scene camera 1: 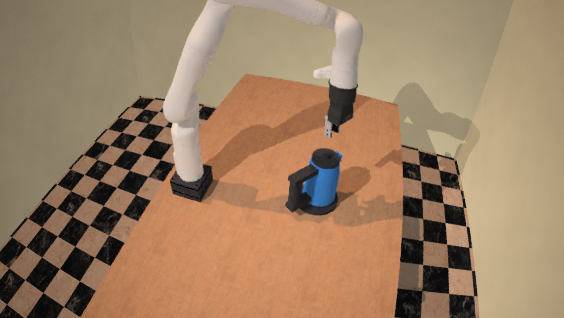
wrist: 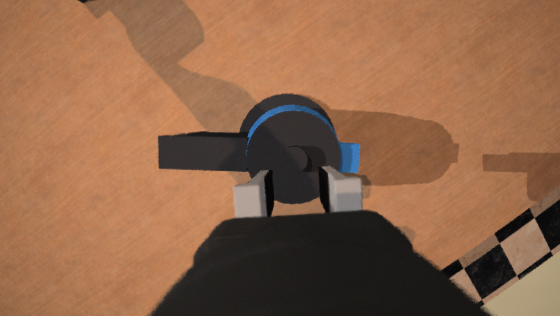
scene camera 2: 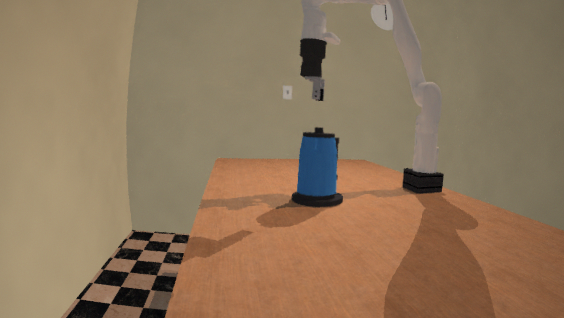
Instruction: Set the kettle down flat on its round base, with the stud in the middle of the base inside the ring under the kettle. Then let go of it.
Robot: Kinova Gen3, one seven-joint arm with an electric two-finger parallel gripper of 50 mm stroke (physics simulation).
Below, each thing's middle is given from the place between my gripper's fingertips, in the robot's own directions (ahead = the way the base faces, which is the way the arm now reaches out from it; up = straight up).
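Scene:
There's a round black base (wrist: 262, 107) that's 28 cm below my hand and 1 cm behind it. The blue kettle (scene camera 2: 317, 174) is here too: it's 18 cm below my hand, 2 cm to the right of it and 1 cm behind it.

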